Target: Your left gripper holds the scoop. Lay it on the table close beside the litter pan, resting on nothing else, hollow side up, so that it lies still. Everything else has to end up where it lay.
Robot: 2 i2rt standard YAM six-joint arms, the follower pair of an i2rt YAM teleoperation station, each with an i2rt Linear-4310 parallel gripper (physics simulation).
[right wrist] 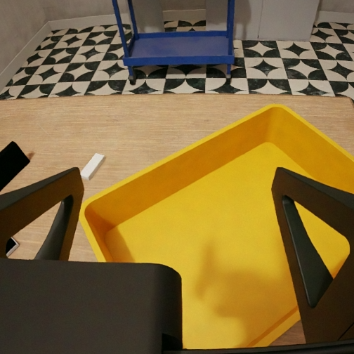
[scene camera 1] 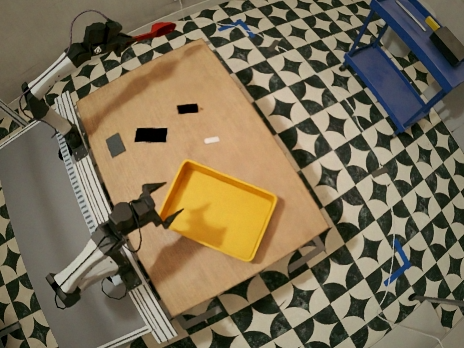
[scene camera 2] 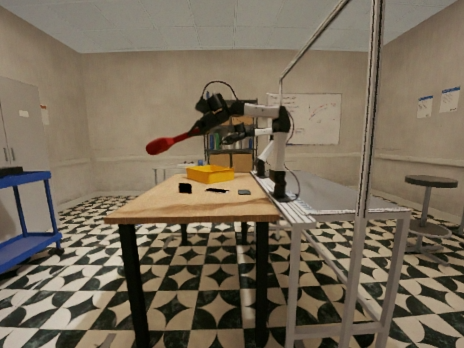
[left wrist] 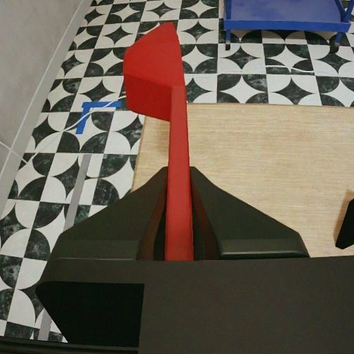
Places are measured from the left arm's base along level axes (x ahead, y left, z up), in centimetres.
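Pixels of known places: left gripper, between the fingertips: (scene camera 1: 136, 39) (scene camera 2: 187, 135); right gripper, between the fingertips: (scene camera 1: 175, 195) (scene camera 2: 220, 143); left arm's base, origin of its link: (scene camera 1: 76, 142) (scene camera 2: 279, 197); right arm's base, origin of its link: (scene camera 1: 124, 266) (scene camera 2: 261, 176).
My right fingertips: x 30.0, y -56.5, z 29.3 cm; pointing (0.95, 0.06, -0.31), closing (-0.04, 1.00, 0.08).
Observation:
For each thing: its top centre in the pictures, then the offset to it from my right fingertips. "spot": a spot on its surface instead. Level surfaces: height alone.
- yellow litter pan, centre of its top: (scene camera 1: 216, 209) (scene camera 2: 209, 167) dx +9.7, dy -6.9, dz -20.3 cm
- wooden table, height of its surface: dz -29.6 cm
- white block, centre of its top: (scene camera 1: 211, 140) dx +24.3, dy +20.0, dz -28.5 cm
- small black object, centre of its top: (scene camera 1: 186, 105) (scene camera 2: 184, 183) dx +23.0, dy +37.8, dz -23.7 cm
- larger black rectangle, a spot on its surface: (scene camera 1: 151, 135) (scene camera 2: 216, 190) spot: dx +3.6, dy +36.8, dz -28.9 cm
- grey rectangle, a spot on its surface: (scene camera 1: 115, 144) (scene camera 2: 243, 191) spot: dx -12.6, dy +42.9, dz -28.8 cm
The red scoop (scene camera 1: 162, 30) (scene camera 2: 161, 145) (left wrist: 179, 150) is held by its handle in my left gripper (scene camera 1: 131, 39) (scene camera 2: 194, 131) (left wrist: 178, 177), high above the table's far-left end in scene camera 2. Its bowl points away from the fingers; I cannot tell surely which way the hollow faces. The yellow litter pan (scene camera 1: 220, 212) (scene camera 2: 210, 174) (right wrist: 200, 240) lies on the wooden table (scene camera 1: 240, 125) (scene camera 2: 150, 207) (left wrist: 250, 150) (right wrist: 125, 120), hollow side up. My right gripper (scene camera 1: 174, 201) (right wrist: 177, 177) is open and empty above the pan's edge nearest the arms.
Beside the pan on the table lie a white block (scene camera 1: 212, 140) (right wrist: 93, 166), a small black object (scene camera 1: 188, 108) (scene camera 2: 185, 188), a larger black rectangle (scene camera 1: 151, 135) (scene camera 2: 217, 190) and a grey rectangle (scene camera 1: 115, 144) (scene camera 2: 244, 192). A blue cart (scene camera 1: 387, 85) (right wrist: 180, 60) stands beyond the table.

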